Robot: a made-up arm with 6 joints.
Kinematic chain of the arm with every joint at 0, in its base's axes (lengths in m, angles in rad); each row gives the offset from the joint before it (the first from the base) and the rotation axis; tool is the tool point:
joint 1: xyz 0 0 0.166 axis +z
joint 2: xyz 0 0.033 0 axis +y
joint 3: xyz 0 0 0.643 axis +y
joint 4: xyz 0 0 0.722 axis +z
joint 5: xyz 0 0 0 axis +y
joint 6: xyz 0 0 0.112 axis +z
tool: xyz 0 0 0
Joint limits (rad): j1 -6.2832..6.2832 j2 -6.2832..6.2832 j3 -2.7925..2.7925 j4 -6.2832..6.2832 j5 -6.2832..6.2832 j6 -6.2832..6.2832
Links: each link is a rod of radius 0.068 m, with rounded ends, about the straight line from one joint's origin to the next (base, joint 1, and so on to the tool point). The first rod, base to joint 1, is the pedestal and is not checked.
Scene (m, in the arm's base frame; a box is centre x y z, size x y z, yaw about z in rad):
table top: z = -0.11
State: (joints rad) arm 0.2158 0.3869 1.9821 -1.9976 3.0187 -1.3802
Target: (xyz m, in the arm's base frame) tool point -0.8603 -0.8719 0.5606
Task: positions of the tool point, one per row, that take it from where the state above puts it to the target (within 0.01 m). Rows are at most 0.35 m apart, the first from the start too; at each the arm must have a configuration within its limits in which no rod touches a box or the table.
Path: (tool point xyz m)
1: 0.7528 -0.0401 0.3522
2: 0.7809 -0.2834 0.3767
3: 0.7248 -0.5394 0.4018
4: 0.5817 -0.7783 0.4274
5: 0.3594 -0.9702 0.4535
6: 0.0758 -1.0894 0.4800
7: -0.2433 -1.1169 0.5068
8: -0.5664 -1.0438 0.5337
9: -0.8603 -0.8719 0.5606

